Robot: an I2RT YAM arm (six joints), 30 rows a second.
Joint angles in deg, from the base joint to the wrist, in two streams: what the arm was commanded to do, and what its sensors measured. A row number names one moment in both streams.
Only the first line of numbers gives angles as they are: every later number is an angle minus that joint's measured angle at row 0.
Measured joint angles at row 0: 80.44, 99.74, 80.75, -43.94, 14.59, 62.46
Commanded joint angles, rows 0 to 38: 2.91, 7.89, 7.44, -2.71, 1.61, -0.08; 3.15, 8.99, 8.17, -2.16, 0.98, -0.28; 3.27, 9.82, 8.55, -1.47, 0.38, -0.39; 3.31, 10.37, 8.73, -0.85, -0.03, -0.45; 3.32, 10.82, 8.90, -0.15, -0.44, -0.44; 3.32, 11.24, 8.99, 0.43, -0.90, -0.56; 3.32, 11.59, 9.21, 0.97, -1.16, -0.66; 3.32, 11.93, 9.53, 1.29, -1.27, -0.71; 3.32, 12.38, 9.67, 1.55, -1.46, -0.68; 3.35, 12.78, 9.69, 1.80, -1.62, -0.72; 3.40, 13.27, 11.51, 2.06, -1.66, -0.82; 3.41, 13.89, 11.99, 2.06, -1.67, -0.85; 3.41, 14.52, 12.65, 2.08, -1.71, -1.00; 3.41, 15.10, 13.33, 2.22, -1.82, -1.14; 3.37, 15.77, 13.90, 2.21, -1.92, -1.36; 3.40, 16.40, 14.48, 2.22, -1.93, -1.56; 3.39, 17.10, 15.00, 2.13, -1.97, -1.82; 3.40, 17.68, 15.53, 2.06, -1.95, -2.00; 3.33, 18.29, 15.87, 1.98, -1.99, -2.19; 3.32, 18.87, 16.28, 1.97, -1.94, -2.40; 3.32, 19.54, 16.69, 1.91, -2.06, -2.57; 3.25, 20.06, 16.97, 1.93, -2.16, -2.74; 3.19, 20.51, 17.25, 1.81, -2.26, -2.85; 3.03, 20.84, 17.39, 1.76, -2.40, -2.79; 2.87, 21.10, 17.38, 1.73, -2.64, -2.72; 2.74, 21.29, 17.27, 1.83, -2.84, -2.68; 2.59, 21.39, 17.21, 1.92, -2.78, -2.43; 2.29, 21.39, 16.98, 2.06, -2.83, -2.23; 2.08, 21.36, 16.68, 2.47, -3.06, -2.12; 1.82, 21.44, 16.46, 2.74, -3.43, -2.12; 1.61, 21.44, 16.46, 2.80, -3.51, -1.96; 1.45, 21.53, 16.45, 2.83, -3.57, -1.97; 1.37, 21.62, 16.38, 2.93, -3.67, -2.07; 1.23, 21.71, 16.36, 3.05, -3.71, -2.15; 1.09, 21.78, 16.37, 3.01, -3.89, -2.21; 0.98, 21.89, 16.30, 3.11, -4.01, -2.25; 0.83, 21.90, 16.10, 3.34, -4.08, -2.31; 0.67, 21.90, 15.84, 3.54, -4.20, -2.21; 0.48, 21.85, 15.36, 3.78, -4.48, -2.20
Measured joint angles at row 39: 1.18, 21.58, 15.52, 3.03, -4.59, -2.17
